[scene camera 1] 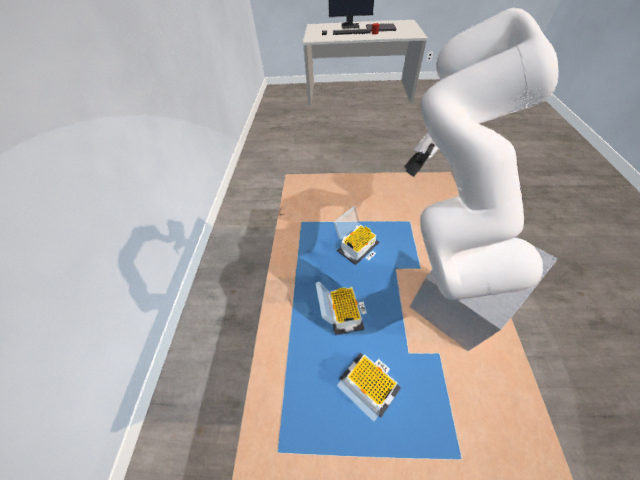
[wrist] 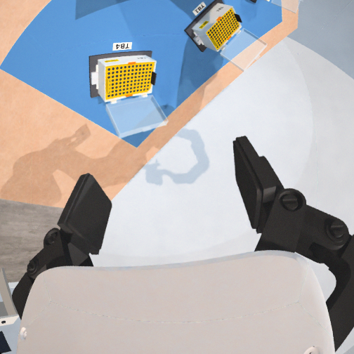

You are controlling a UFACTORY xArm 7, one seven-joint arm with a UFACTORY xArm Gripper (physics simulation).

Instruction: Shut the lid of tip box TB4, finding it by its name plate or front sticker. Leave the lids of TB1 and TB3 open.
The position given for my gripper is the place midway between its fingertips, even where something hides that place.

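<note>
Dark base (scene camera 1: 353, 325). My gripper (wrist: 162, 174).
</note>
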